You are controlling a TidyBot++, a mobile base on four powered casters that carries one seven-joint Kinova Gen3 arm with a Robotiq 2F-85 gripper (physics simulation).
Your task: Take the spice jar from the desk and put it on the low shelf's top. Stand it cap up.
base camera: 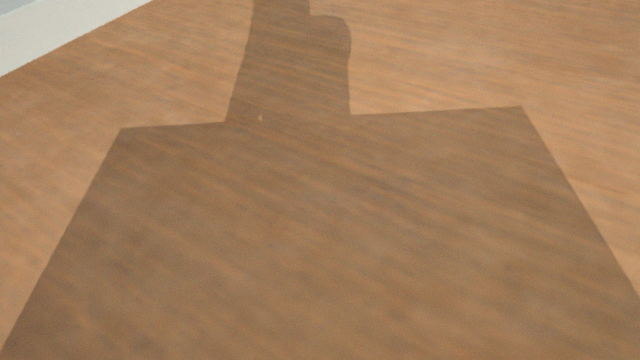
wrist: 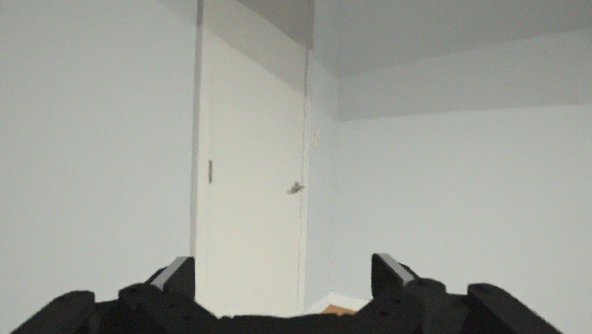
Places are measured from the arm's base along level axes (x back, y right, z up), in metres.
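Pixels of known places: gripper, fingertip midpoint: (wrist: 284, 274).
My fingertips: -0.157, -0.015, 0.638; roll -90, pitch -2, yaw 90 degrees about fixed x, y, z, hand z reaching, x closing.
Behind a point stands the place of what it marks, as x, y, z.
My gripper (wrist: 284, 274) @(-0.157, -0.015, 0.638) is open and empty, with its two dark fingers wide apart at the bottom of the wrist view. The spice jar, the desk and the low shelf do not show in either view.
In the wrist view a white door (wrist: 252, 175) @(-1.509, -0.143, 0.604) with a metal handle (wrist: 296, 188) @(-1.766, 0.077, 0.526) stands between pale walls, left of a room corner. In the base camera view the wooden floor (base camera: 475, 60) @(-0.690, 0.259, -0.397) carries a broad shadow, and a white baseboard (base camera: 55, 37) @(-0.848, -0.565, -0.377) runs across the upper left.
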